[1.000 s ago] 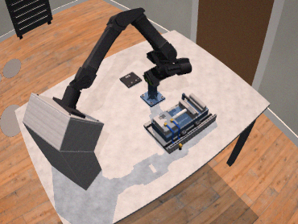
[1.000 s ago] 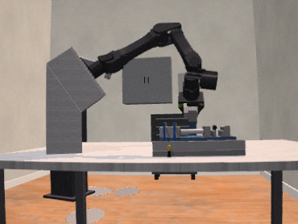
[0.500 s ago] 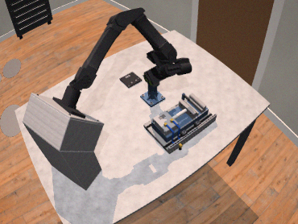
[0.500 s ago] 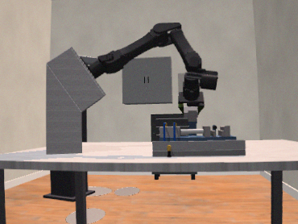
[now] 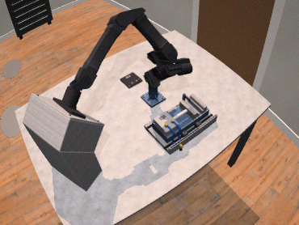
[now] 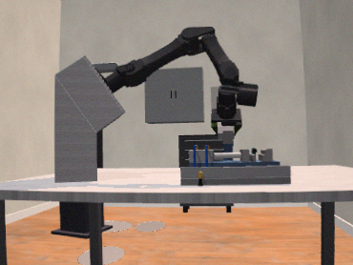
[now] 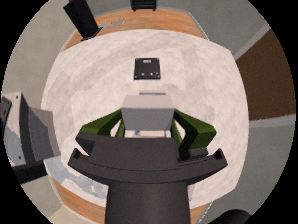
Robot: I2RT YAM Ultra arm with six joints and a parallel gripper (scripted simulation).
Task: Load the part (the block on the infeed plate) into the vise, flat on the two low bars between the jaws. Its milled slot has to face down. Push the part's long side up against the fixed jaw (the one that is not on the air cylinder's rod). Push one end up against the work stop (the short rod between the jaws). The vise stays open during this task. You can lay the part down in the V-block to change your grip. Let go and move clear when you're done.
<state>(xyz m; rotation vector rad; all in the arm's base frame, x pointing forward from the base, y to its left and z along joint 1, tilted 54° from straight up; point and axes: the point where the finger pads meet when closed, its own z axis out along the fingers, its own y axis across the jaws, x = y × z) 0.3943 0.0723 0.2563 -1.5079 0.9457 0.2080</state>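
My gripper is now right at the grey part. From my hand the other things lie so: dark infeed plate 170 mm to the left, 150 mm below, 50 mm behind; moving jaw 190 mm to the right, 100 mm ahead, 70 mm below; air cylinder rod 200 mm to the right, 70 mm below, 50 mm ahead.
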